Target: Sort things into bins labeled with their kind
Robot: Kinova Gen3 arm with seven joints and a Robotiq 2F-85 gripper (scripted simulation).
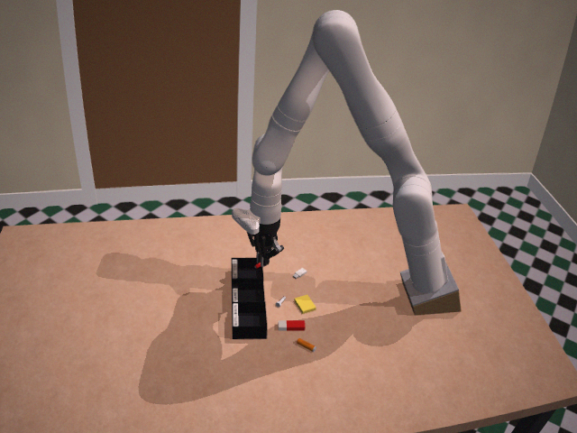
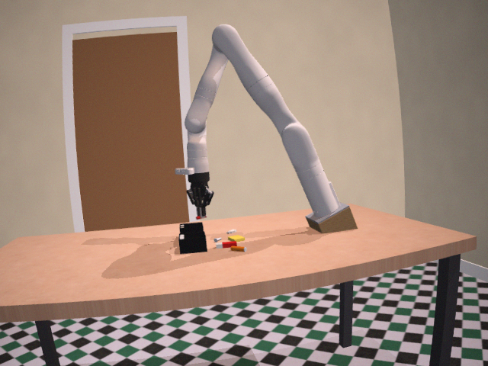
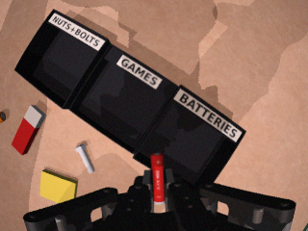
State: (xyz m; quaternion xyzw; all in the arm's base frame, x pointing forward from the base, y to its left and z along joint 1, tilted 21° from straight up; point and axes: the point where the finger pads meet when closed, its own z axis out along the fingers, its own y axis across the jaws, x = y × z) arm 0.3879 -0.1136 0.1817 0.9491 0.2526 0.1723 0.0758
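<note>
The orange battery is 70 mm behind my hand, 230 mm to the left of it and 90 mm below it. Also, from my hand: bolt 30 mm behind, 80 mm to the left, 90 mm below; red battery 20 mm below; USB stick 110 mm behind, 20 mm to the right, 90 mm below.
</note>
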